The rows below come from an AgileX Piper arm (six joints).
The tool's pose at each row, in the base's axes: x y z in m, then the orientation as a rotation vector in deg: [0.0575 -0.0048 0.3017 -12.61 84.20 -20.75]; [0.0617 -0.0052 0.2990 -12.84 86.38 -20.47]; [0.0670 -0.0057 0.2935 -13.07 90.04 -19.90]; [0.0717 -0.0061 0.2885 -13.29 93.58 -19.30]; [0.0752 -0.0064 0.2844 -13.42 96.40 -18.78]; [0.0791 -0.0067 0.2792 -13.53 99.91 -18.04]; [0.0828 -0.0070 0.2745 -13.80 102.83 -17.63]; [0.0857 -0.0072 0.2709 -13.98 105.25 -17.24]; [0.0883 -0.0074 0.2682 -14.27 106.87 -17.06]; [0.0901 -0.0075 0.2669 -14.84 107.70 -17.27]
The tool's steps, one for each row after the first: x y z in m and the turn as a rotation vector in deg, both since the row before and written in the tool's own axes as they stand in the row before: [0.0029 0.0010 0.0039 -0.74 2.05 0.07]; [0.0054 0.0020 0.0050 -1.20 3.45 0.26]; [0.0047 0.0017 0.0047 -1.18 3.33 0.27]; [0.0036 0.0013 0.0038 -0.93 2.65 0.26]; [0.0044 0.0017 0.0045 -1.18 3.30 0.39]; [0.0037 0.0014 0.0045 -0.93 2.77 0.08]; [0.0027 0.0010 0.0036 -0.78 2.29 0.11]; [0.0018 0.0007 0.0032 -0.55 1.54 -0.09]; [0.0006 0.0003 0.0021 -0.29 0.82 -0.49]
